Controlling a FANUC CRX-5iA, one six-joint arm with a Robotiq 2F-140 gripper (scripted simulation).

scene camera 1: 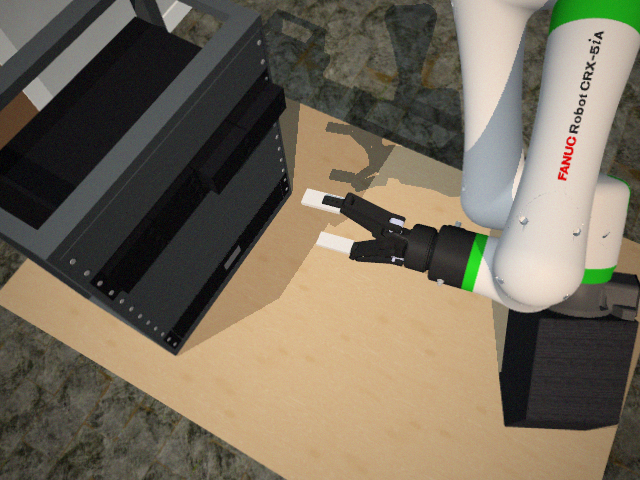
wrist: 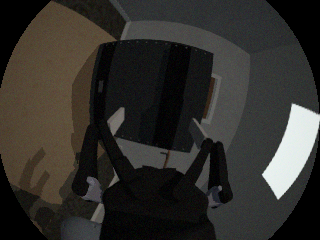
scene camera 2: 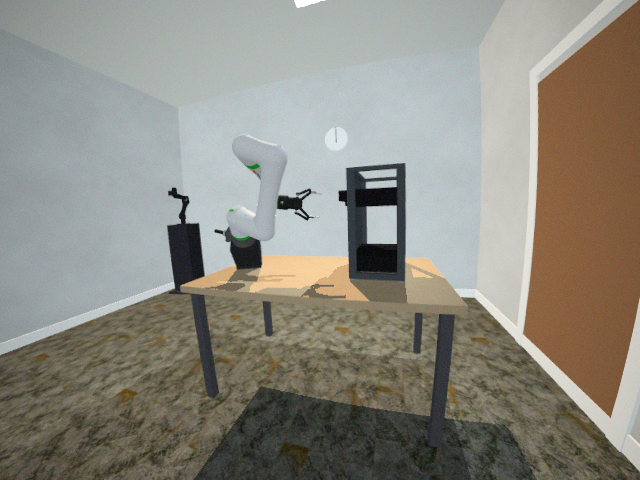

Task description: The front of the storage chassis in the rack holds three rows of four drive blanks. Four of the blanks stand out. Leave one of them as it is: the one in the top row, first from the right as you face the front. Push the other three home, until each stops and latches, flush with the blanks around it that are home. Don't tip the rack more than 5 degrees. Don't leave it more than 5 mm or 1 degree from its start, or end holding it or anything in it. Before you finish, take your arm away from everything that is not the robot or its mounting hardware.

Path:
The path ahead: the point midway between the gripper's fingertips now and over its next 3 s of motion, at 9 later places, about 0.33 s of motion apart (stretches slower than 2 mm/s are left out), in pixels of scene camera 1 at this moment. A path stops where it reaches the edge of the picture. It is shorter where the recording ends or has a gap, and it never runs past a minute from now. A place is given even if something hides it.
My gripper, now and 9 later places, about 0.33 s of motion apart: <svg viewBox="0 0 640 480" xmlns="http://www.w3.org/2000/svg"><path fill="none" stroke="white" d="M312 218L334 196L344 187L344 186L340 179L330 164L315 141L303 123L297 114L296 112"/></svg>

